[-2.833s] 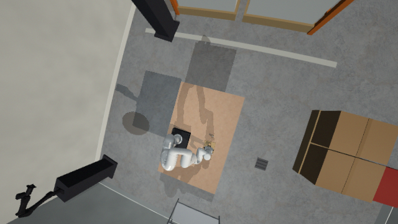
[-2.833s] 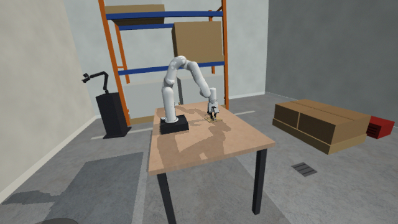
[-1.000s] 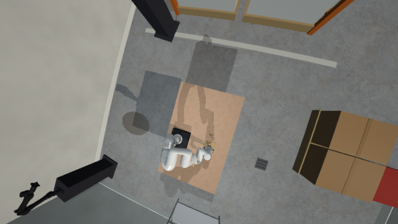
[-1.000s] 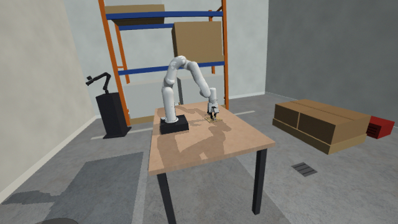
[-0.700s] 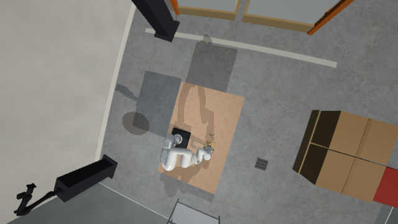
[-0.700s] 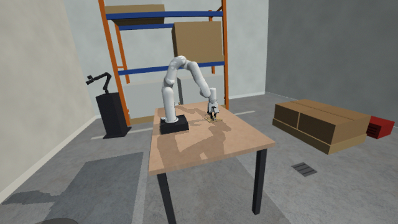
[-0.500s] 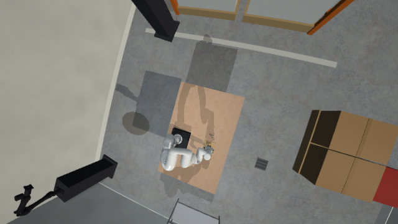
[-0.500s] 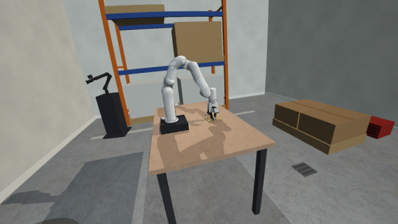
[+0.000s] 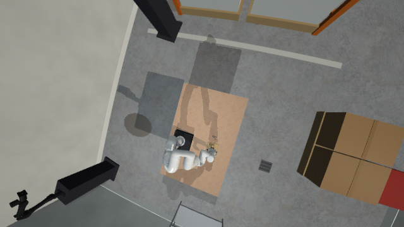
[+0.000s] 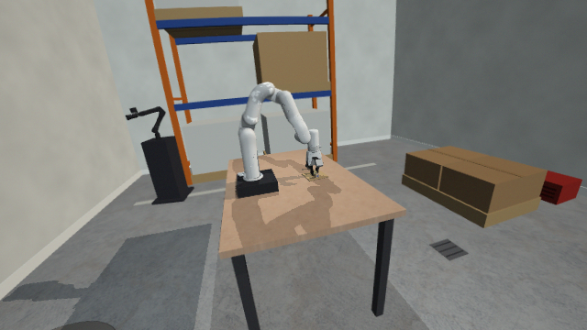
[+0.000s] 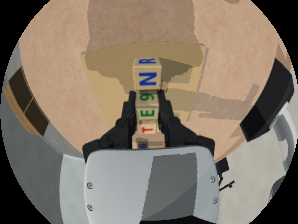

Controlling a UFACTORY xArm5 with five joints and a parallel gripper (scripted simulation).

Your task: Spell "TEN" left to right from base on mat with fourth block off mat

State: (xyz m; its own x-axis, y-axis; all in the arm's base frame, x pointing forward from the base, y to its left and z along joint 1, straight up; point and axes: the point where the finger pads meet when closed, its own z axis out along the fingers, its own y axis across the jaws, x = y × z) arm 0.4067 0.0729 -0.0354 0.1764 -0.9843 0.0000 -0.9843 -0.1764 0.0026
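The tan mat lies 3 cm below my hand.
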